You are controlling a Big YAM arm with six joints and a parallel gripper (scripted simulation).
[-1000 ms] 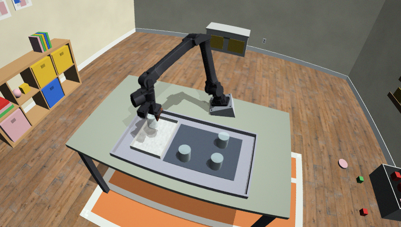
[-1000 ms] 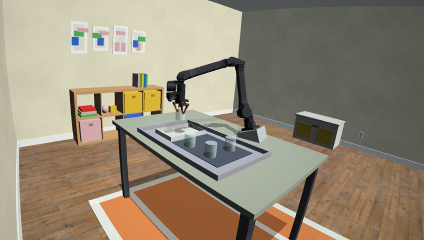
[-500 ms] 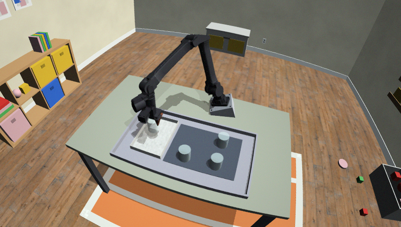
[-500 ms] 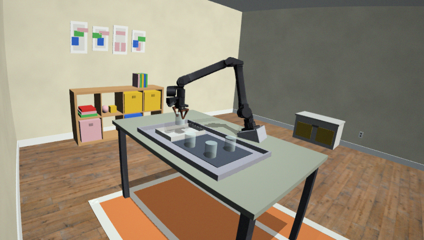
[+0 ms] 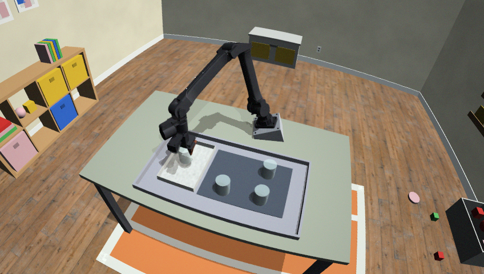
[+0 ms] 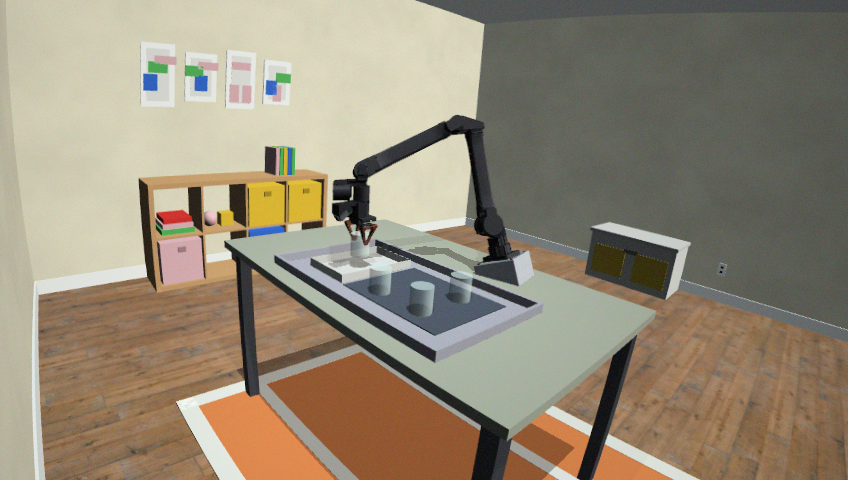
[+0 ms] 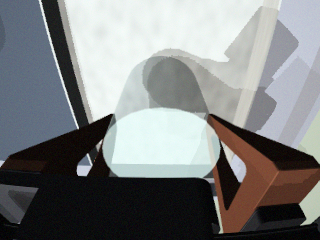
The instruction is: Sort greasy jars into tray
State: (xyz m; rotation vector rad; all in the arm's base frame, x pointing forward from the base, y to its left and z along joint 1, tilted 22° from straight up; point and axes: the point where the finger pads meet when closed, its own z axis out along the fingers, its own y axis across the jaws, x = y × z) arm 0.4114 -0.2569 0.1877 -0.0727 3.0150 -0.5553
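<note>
Now: hand 1 cm past the white tray and 9 cm above it. The rest, counted from my hand: dark drying mat (2 cm behind, 32 cm to the left, 10 cm below).
</note>
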